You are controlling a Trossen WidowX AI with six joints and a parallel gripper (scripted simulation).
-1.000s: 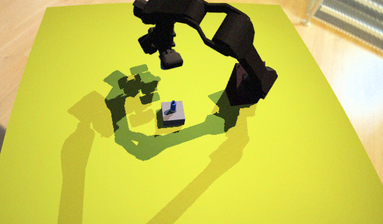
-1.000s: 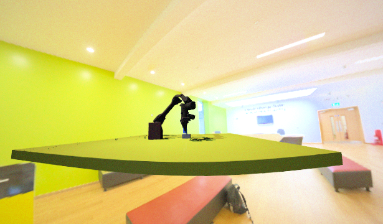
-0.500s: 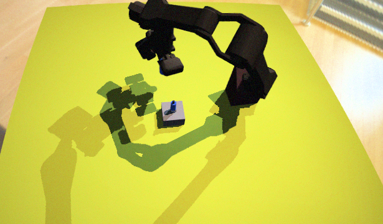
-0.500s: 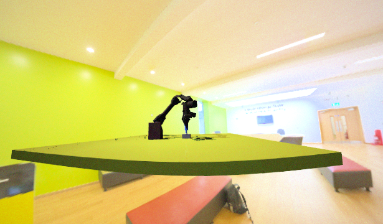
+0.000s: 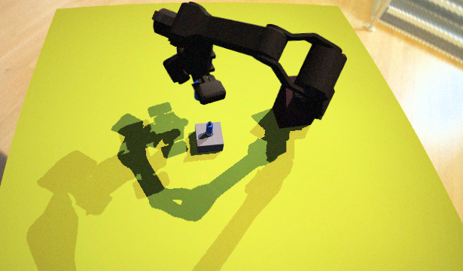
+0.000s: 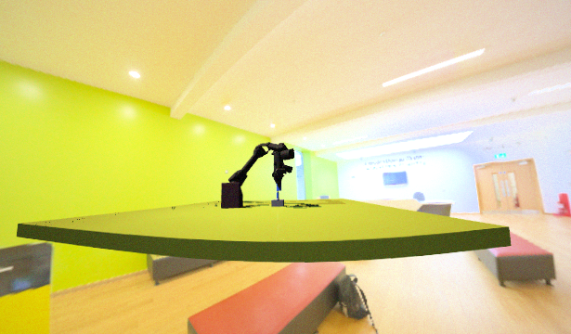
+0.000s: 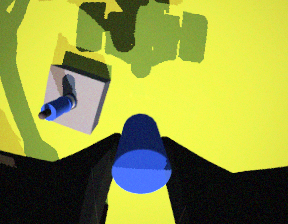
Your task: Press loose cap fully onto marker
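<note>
My gripper tip is now 10 mm past the holder block, 90 mm to the right of it and 90 mm above it. From my gripper tip the other things lie so: blue cap (10 mm above).
</note>
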